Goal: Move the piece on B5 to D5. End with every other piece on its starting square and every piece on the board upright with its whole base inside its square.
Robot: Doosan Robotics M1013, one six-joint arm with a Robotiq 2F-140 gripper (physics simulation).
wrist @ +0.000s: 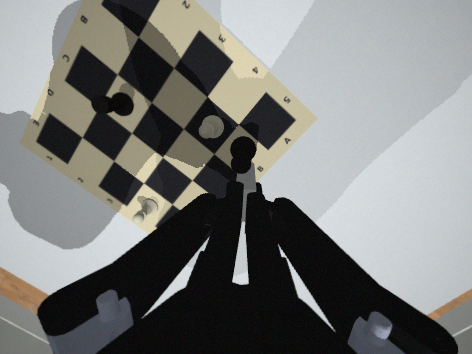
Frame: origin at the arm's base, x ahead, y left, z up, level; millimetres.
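Where they show: gripper, fingertip midpoint: [245,175].
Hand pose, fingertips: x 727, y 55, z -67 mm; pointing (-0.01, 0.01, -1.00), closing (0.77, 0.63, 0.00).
Things, the pixels of their top centre, and the offset from my fingertips. "*": a spot on its surface instead. Level surfaces: height alone.
- chessboard at a spot on its surface: [307,118] * 3 mm ahead, 81 mm left, 0 mm up
- second white piece at its top centre: [135,221] 54 mm back, 100 mm right, 32 mm up
- pale table top at its surface level: 6 mm down
A black piece [243,150] stands on B5, a light square near the board's 5 edge. It looks upright; the lower edge of its base is hard to see. My gripper [245,175] is shut and empty. Its fingertips are together right at the black piece's near side and overlap its outline in the view; whether they touch it I cannot tell. The chessboard [307,118] lies turned at an angle. D5, a light square, is partly hidden by the left finger linkage.
A white piece [211,127] stands on B4, next to the black one. Another black piece [121,104] stands on C2. A second white piece [148,205] stands on E4, close to the left finger linkage. The pale table top [390,200] surrounds the board, with shadows across it.
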